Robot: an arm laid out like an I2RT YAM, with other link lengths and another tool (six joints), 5 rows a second.
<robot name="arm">
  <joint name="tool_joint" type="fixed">
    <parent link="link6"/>
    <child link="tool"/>
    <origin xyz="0.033 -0.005 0.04" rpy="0.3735 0 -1.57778"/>
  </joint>
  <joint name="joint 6" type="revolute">
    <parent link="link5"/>
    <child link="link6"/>
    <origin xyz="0.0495 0 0.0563" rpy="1.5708 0 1.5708"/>
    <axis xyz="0 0 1"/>
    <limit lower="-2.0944" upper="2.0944"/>
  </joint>
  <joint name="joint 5" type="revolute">
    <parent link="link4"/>
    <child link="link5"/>
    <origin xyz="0.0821 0.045 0.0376" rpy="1.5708 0 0"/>
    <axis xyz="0 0 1"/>
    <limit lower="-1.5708" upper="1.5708"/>
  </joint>
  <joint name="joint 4" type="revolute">
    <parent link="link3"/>
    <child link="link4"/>
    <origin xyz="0.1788 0.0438 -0.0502" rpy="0 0 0"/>
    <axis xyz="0 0 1"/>
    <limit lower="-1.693" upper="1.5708"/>
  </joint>
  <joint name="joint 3" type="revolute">
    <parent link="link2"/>
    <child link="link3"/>
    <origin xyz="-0.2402 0 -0.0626" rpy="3.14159 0 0"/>
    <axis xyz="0 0 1"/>
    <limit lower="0" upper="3.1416"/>
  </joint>
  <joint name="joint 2" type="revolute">
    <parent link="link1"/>
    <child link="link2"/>
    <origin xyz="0.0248 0.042 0.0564" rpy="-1.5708 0 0"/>
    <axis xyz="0 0 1"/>
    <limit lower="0" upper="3.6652"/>
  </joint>
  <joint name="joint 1" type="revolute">
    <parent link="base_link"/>
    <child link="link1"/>
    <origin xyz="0 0 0.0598" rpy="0 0 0"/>
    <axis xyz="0 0 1"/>
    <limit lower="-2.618" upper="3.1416"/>
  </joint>
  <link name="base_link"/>
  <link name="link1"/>
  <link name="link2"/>
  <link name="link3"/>
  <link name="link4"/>
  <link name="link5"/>
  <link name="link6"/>
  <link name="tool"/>
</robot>
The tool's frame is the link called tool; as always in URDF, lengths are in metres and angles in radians.
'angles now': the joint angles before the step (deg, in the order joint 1, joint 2, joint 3, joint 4, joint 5, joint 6). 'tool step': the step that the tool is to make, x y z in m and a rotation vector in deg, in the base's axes. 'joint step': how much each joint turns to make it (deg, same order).
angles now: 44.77, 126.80, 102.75, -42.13, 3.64, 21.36
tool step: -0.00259, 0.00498, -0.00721, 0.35, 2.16, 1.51
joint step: 0.31, 1.38, 0.92, -0.80, -2.10, -0.40
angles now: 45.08, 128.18, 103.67, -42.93, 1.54, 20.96
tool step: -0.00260, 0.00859, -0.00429, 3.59, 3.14, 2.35
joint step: -0.06, 0.65, 0.55, 0.42, -5.32, -0.38
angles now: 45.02, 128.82, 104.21, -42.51, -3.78, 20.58
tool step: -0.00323, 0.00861, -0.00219, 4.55, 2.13, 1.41
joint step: 0.06, -0.39, -1.33, 2.73, -4.87, 0.67
